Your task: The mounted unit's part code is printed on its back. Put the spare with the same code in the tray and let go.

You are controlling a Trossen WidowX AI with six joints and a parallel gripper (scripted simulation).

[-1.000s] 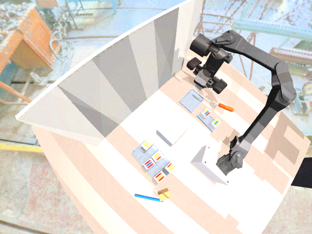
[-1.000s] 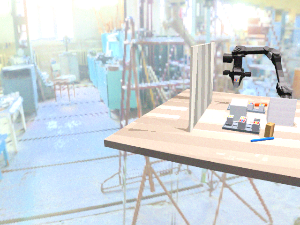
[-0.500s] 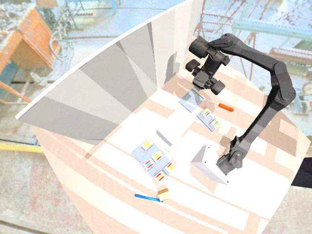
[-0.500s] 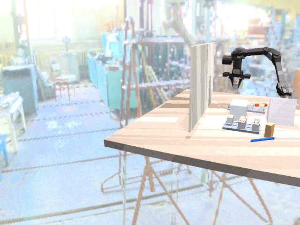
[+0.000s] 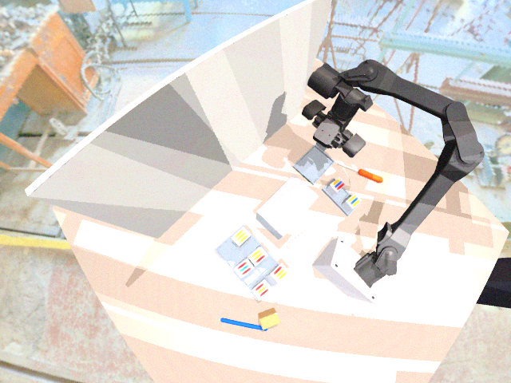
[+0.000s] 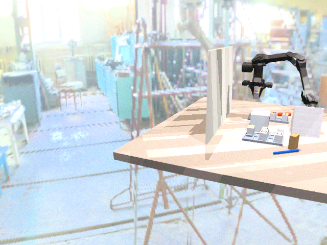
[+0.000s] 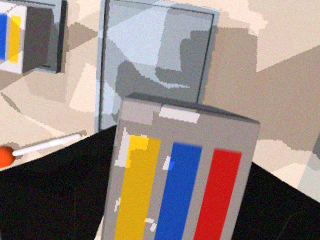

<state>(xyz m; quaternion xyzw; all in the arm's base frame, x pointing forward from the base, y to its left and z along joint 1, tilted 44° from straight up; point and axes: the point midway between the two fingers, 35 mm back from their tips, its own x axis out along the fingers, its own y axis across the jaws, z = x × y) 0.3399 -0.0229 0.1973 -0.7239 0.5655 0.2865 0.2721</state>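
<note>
Now: gripper tip 130 mm above the flat tray and 10 mm past it. The rest, counted from my gripper tip: tall wall panel: 230 mm to the left, 150 mm ahead, 90 mm above; mounted unit: 200 mm to the left, 90 mm below, 80 mm behind; block: 420 mm to the left, 300 mm behind, 100 mm below.
</note>
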